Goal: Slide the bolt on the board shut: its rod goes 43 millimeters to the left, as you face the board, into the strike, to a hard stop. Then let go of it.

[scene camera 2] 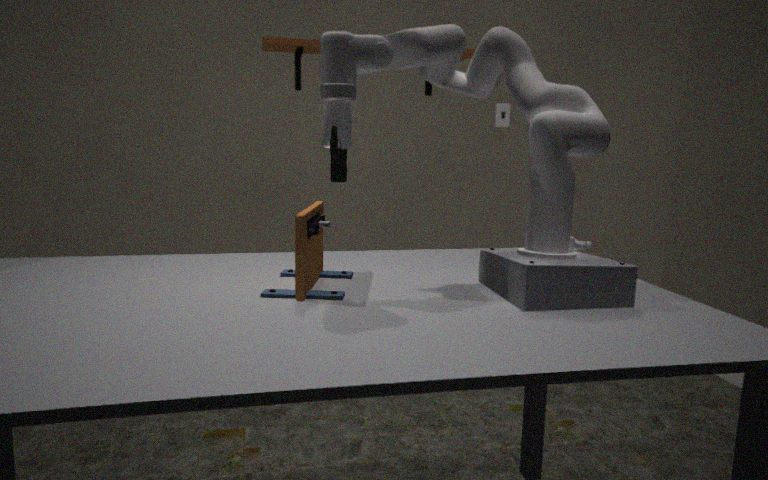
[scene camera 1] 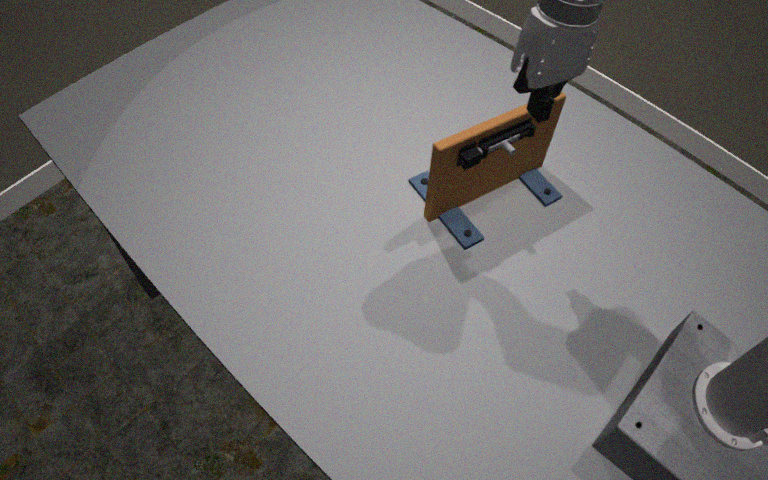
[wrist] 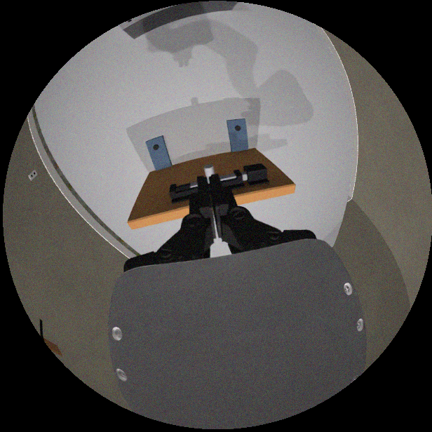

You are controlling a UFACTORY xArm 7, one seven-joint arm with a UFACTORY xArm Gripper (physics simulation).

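Places are measured from the arm's base along level axes (x left, y ahead, z down), in centimetres.
Pixels of known places: gripper, fingertip midpoint: (scene camera 2: 338,182) (scene camera 1: 537,115); arm's base at its link origin: (scene camera 2: 546,255) (scene camera 1: 731,406).
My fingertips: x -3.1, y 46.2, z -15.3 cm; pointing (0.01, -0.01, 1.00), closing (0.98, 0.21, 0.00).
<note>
For each thing: its top centre in the pictures, then the offset to it from my fingertips. "*": a spot on its surface instead. Level surfaces: height alone.
- upright orange board at its top centre: (scene camera 1: 504,117) (scene camera 2: 310,207) dx -1.2, dy +6.1, dz +5.8 cm
- black bolt body at its top centre: (scene camera 1: 503,139) (scene camera 2: 321,216) dx +1.0, dy +3.8, dz +7.4 cm
- light metal knob at its top centre: (scene camera 1: 509,145) (scene camera 2: 324,221) dx +0.1, dy +3.0, dz +8.7 cm
- black strike at a spot on its surface: (scene camera 1: 468,156) * dx +7.3, dy +4.9, dz +8.3 cm
- light grey table at its surface level: dz +23.5 cm
The upright orange board (scene camera 1: 485,186) (scene camera 2: 308,254) (wrist: 165,195) carries the black bolt body (scene camera 1: 511,132) (wrist: 181,192). The light metal knob (scene camera 1: 509,146) (scene camera 2: 323,223) (wrist: 209,170) sticks out from the board's face. The black strike (scene camera 1: 468,156) (wrist: 256,173) is at the left end as I face the board, which is the right side in the wrist view. A short piece of silver rod (wrist: 245,177) shows beside the strike; whether its tip is inside is hidden. My gripper (scene camera 1: 540,117) (scene camera 2: 338,180) (wrist: 208,190) is shut and empty, above the board's top edge and apart from the knob.
Blue feet (scene camera 1: 460,227) (scene camera 2: 303,294) (wrist: 237,135) hold the board on the light grey table (scene camera 1: 254,198) (scene camera 2: 169,339). The arm's grey base block (scene camera 1: 668,373) (scene camera 2: 577,285) stands on the robot's side of the board. A wooden rail (scene camera 2: 283,44) with black hooks is on the wall behind.
</note>
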